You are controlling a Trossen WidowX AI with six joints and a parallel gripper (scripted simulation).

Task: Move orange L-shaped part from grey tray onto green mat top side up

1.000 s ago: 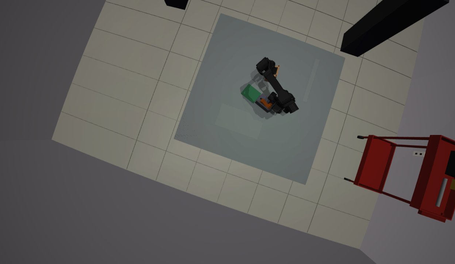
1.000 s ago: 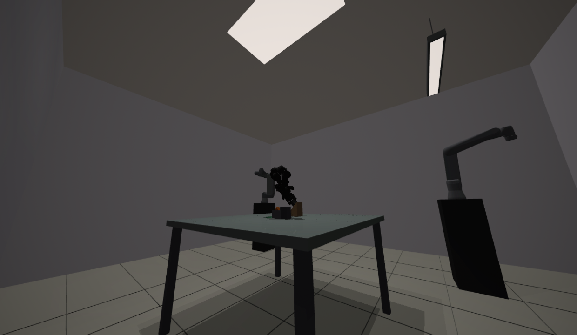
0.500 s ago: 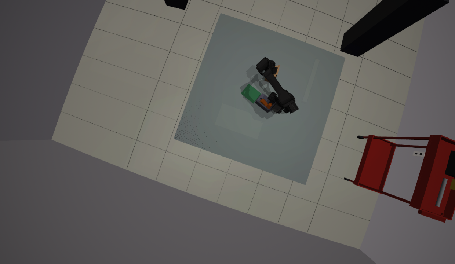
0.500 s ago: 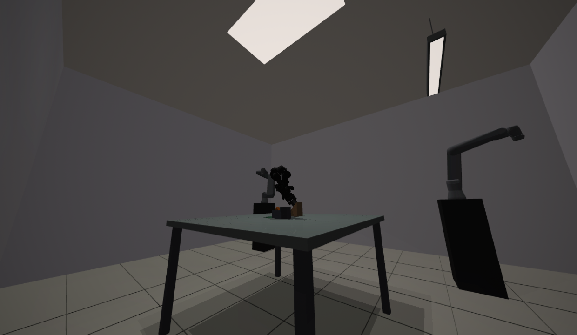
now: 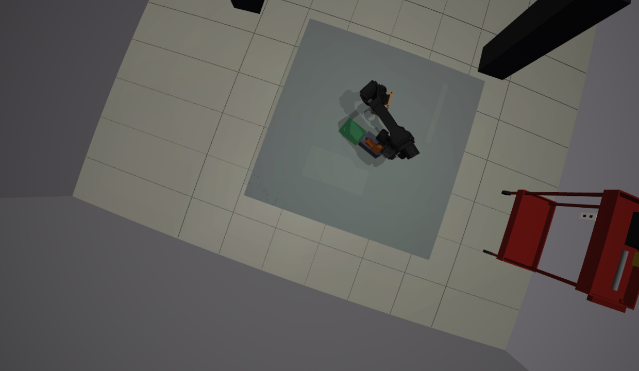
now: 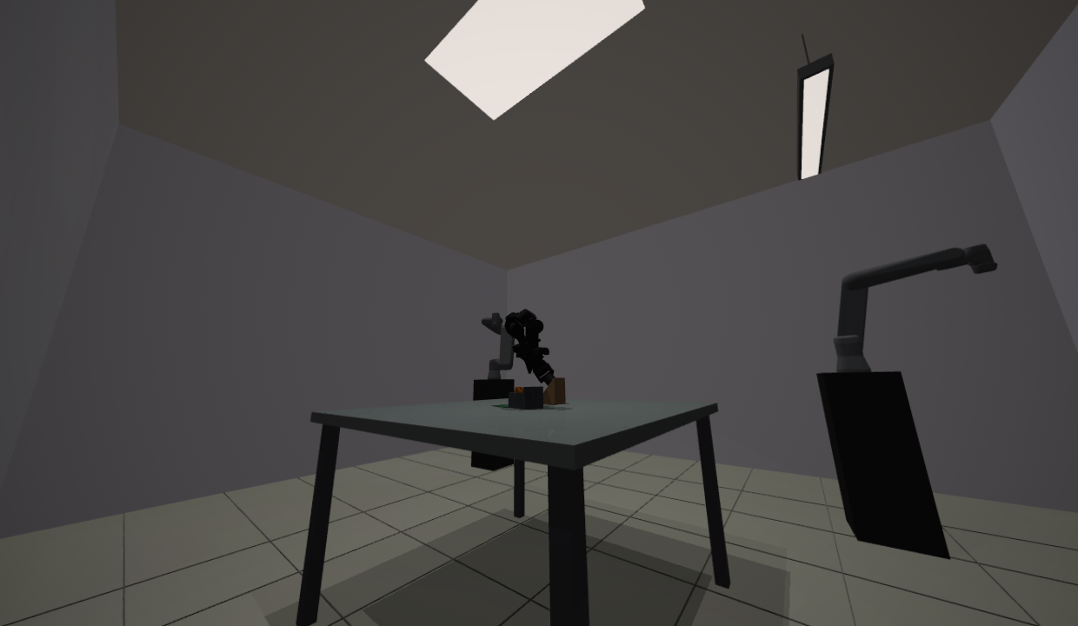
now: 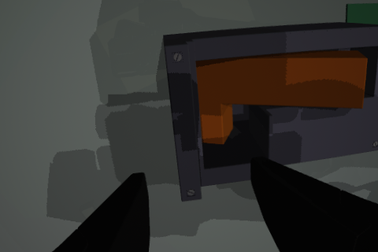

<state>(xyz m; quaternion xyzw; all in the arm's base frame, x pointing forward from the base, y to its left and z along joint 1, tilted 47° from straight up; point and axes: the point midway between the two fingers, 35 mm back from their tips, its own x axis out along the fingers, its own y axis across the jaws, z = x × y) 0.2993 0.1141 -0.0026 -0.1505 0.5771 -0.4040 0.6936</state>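
My gripper tip is 100 mm above the orange L-shaped part, 40 mm to the left of it and 20 mm past it. Also, from my gripper tip: green mat (200 mm to the right, 160 mm below, 90 mm behind).
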